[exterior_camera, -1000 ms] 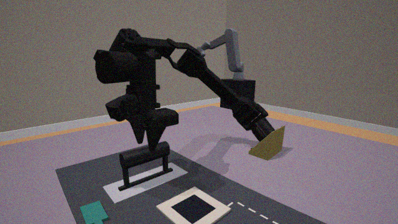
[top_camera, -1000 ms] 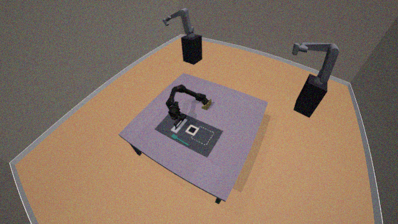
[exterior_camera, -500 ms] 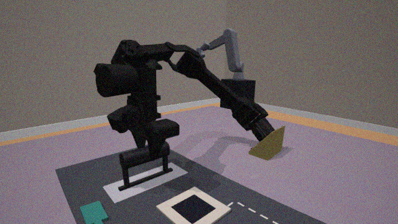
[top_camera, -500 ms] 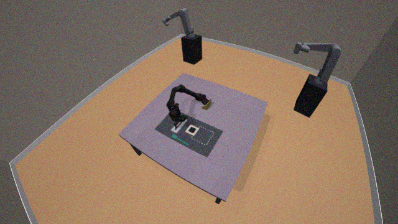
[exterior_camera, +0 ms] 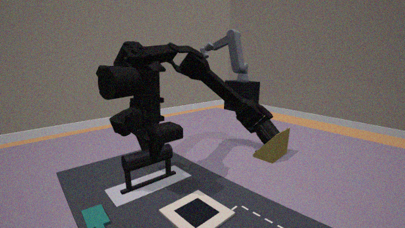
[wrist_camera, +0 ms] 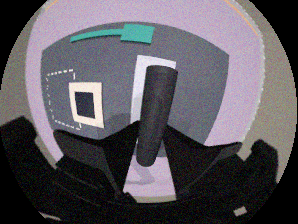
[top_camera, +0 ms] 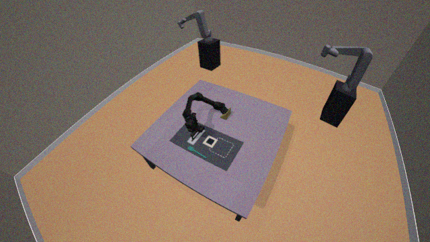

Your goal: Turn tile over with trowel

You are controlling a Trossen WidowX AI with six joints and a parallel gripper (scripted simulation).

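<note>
Right now the dark mat is 12 cm to the left of my gripper tip, 8 cm below it and 1 cm ahead of it. The rest, counted from my gripper tip: teal trowel 15 cm ahead, 11 cm to the left, 6 cm below; tile 16 cm to the left, 6 cm below, 2 cm behind.
</note>
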